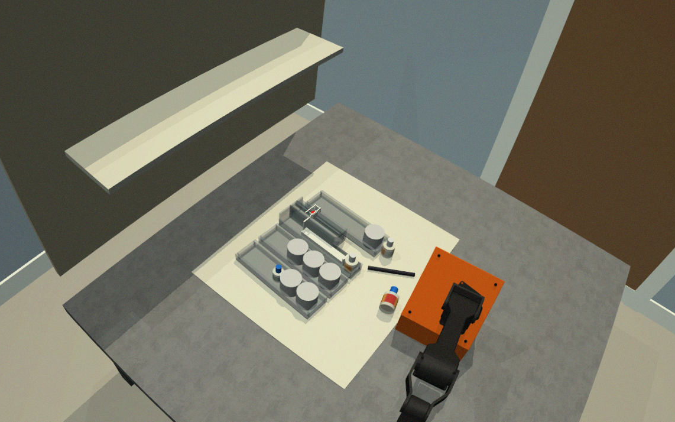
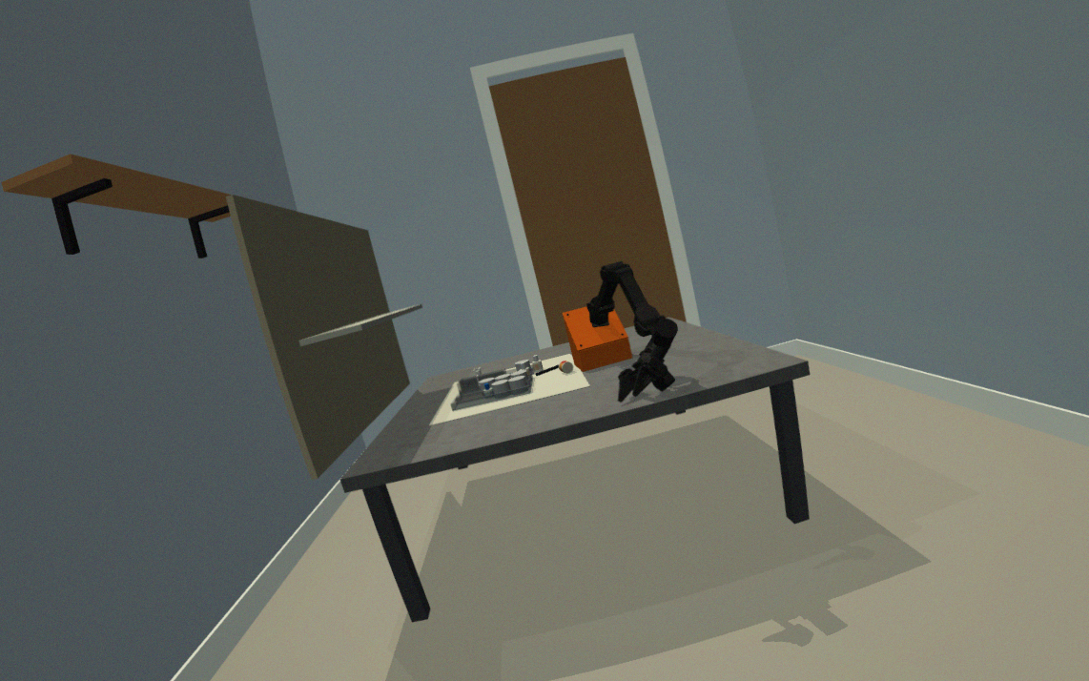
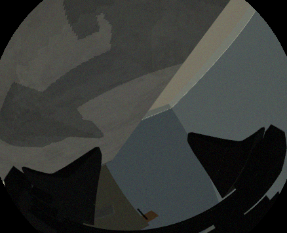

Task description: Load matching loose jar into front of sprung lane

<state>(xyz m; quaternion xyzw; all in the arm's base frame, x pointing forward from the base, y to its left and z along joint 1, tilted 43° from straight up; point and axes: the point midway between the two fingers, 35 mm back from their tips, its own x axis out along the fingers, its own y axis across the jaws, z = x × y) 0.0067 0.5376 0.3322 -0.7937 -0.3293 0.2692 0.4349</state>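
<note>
My gripper tip is now 660 mm to the left of the red mark, 460 mm short of it and 50 mm below it.
</note>
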